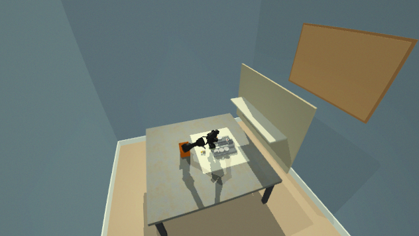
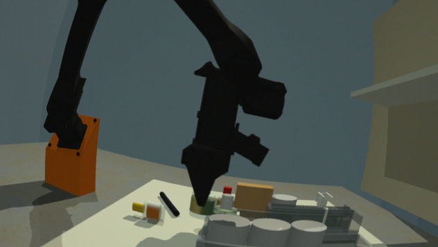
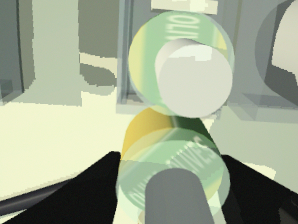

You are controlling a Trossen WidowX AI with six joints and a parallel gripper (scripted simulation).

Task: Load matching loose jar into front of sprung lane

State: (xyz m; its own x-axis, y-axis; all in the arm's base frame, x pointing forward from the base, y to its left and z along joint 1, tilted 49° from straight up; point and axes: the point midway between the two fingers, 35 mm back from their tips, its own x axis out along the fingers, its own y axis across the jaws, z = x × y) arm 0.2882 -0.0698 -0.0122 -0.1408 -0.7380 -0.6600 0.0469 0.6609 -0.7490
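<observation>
My gripper tip is now 12 cm to the right of the tan box, 10 cm short of it and 1 cm above it. Round my gripper tip: red mark 23 cm ahead, 2 cm to the left, 2 cm above; then clear plastic lane rack 18 cm ahead, 3 cm below, 1 cm to the left; then dark pen 11 cm to the left, 7 cm behind, 5 cm below.
</observation>
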